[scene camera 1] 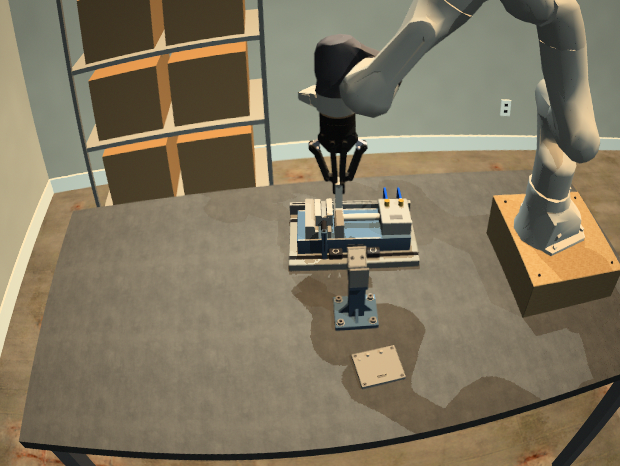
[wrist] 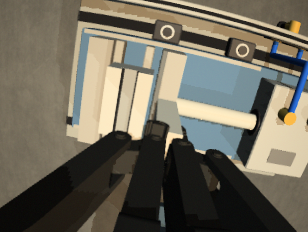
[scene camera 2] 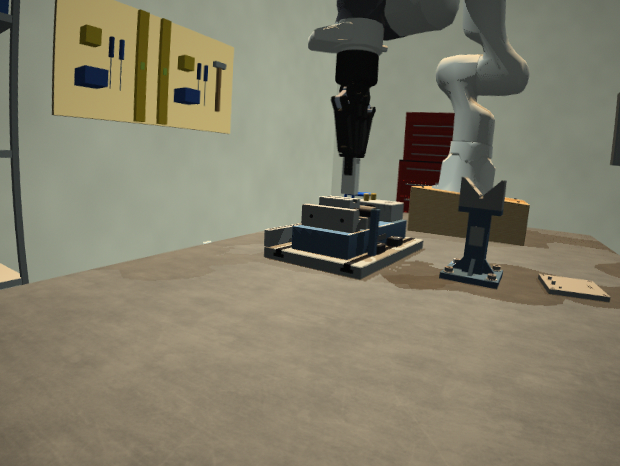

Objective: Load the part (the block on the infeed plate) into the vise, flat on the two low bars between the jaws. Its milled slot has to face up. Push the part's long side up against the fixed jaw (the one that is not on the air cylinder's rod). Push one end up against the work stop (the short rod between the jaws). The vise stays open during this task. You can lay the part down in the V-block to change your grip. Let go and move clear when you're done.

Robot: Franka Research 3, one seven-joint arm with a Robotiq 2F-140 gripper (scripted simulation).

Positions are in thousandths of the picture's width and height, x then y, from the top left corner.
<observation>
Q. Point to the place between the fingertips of my gripper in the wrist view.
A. At 531, 498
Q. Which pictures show my gripper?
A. Scene camera 1, the wrist view and scene camera 2: all of them.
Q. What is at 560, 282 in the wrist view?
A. A moving jaw.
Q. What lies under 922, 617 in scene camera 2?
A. An infeed plate.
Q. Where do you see an infeed plate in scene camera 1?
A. At 627, 778
</observation>
